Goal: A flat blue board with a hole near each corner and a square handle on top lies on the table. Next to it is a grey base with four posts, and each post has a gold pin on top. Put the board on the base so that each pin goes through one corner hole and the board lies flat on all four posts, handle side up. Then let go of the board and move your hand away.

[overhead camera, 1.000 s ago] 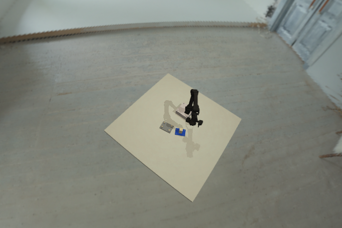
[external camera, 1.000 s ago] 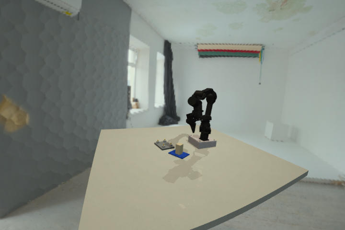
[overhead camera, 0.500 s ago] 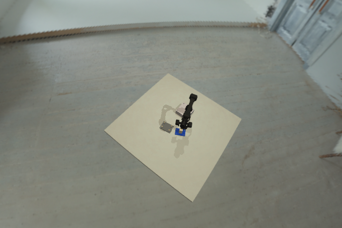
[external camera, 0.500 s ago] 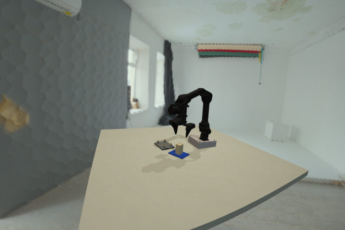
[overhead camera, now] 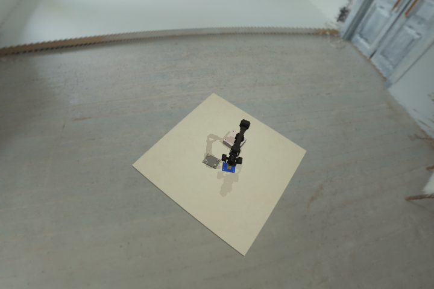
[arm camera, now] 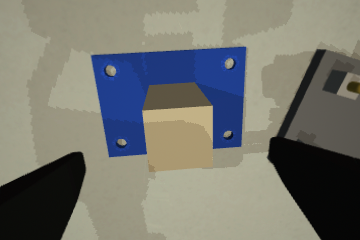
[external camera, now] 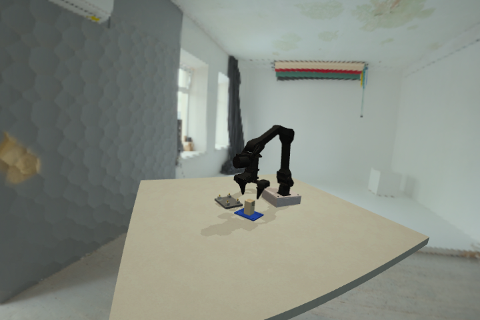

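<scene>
Right now the blue board is 8 cm below my gripper tip. From my gripper tip the other things lie so: grey base: 18 cm to the right, 9 cm below, 3 cm ahead.
</scene>
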